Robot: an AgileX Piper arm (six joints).
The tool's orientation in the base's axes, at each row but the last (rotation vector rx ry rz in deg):
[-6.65, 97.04, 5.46]
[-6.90, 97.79, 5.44]
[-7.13, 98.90, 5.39]
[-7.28, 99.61, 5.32]
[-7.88, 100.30, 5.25]
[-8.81, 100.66, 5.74]
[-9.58, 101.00, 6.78]
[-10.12, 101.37, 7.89]
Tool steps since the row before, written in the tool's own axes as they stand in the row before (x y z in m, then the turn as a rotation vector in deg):
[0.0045, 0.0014, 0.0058, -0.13, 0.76, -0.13]
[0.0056, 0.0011, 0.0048, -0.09, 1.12, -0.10]
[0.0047, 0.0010, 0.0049, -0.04, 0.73, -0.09]
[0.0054, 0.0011, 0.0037, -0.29, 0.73, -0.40]
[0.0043, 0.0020, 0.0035, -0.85, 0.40, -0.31]
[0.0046, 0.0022, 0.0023, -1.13, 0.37, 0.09]
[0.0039, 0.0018, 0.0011, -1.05, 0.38, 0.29]
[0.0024, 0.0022, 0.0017, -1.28, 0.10, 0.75]
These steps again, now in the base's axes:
[0.0050, 0.0021, -0.0052, -0.21, 0.74, 0.14]
[0.0038, 0.0016, -0.0062, -0.24, 1.10, 0.10]
[0.0039, 0.0015, -0.0054, -0.18, 0.71, 0.05]
[0.0026, 0.0014, -0.0060, -0.44, 0.68, 0.35]
[0.0023, 0.0023, -0.0049, -0.21, 0.39, 0.89]
[0.0010, 0.0023, -0.0050, 0.24, 0.43, 1.09]
[0.0000, 0.0018, -0.0041, 0.41, 0.47, 0.97]
[0.0007, 0.0024, -0.0027, 0.96, 0.30, 1.10]

